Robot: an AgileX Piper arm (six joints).
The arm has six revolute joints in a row. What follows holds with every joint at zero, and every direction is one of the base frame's. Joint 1 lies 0.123 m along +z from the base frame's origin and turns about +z. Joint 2 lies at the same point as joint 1 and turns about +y. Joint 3 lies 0.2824 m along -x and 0.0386 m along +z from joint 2 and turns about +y. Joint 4 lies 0.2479 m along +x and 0.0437 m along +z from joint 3 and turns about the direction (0.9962, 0, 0.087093). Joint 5 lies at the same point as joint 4 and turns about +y. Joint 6 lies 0.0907 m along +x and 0.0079 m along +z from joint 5 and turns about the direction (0.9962, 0, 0.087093). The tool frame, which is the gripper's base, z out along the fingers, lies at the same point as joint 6; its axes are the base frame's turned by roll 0, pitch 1.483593 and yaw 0 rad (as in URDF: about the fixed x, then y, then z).
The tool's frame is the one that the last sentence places.
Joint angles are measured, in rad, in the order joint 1, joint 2, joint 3, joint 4, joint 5, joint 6. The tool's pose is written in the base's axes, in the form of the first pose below.
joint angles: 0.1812 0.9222 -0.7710 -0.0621 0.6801 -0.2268
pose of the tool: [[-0.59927 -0.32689 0.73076 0.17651], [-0.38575 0.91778 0.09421 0.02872], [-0.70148 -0.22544 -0.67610 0.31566], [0 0 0 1]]
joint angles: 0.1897 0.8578 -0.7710 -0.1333 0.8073 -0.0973
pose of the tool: [[-0.67044 -0.25317 0.69744 0.15700], [-0.31991 0.94676 0.03615 0.02124], [-0.66945 -0.19888 -0.71574 0.31872], [0 0 0 1]]
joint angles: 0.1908 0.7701 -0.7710 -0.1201 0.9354 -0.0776
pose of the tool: [[-0.70681 -0.23342 0.66778 0.13149], [-0.28711 0.95740 0.03077 0.01645], [-0.64652 -0.16998 -0.74372 0.32351], [0 0 0 1]]
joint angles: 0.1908 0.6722 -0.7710 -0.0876 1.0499 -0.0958
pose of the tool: [[-0.71873 -0.24289 0.65148 0.10392], [-0.28001 0.95877 0.04855 0.01303], [-0.63641 -0.14753 -0.75711 0.32805], [0 0 0 1]]
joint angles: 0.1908 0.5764 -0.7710 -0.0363 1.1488 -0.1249
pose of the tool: [[-0.71762 -0.27112 0.64149 0.07707], [-0.28042 0.95563 0.09018 0.01182], [-0.63748 -0.11517 -0.76181 0.33071], [0 0 0 1]]
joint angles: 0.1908 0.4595 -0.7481 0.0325 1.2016 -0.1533
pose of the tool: [[-0.68482 -0.30945 0.65974 0.04946], [-0.27591 0.94806 0.15829 0.01236], [-0.67446 -0.07363 -0.73463 0.32839], [0 0 0 1]]
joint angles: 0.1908 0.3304 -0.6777 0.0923 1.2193 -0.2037
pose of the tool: [[-0.64009 -0.36394 0.67663 0.02586], [-0.29714 0.92942 0.21882 0.01302], [-0.70851 -0.06098 -0.70306 0.31257], [0 0 0 1]]
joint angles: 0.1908 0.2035 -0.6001 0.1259 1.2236 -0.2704
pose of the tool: [[-0.58127 -0.41587 0.69941 0.00770], [-0.34024 0.90501 0.25535 0.01244], [-0.73916 -0.08954 -0.66755 0.29315], [0 0 0 1]]
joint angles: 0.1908 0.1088 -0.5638 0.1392 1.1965 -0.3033
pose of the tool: [[-0.50408 -0.42821 0.75002 -0.00347], [-0.34930 0.89532 0.27640 0.01131], [-0.78986 -0.12266 -0.60089 0.28550], [0 0 0 1]]
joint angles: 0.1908 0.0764 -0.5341 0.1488 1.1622 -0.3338
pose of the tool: [[-0.46346 -0.43908 0.76969 -0.00413], [-0.36284 0.88648 0.28723 0.01182], [-0.80843 -0.14616 -0.57016 0.27985], [0 0 0 1]]
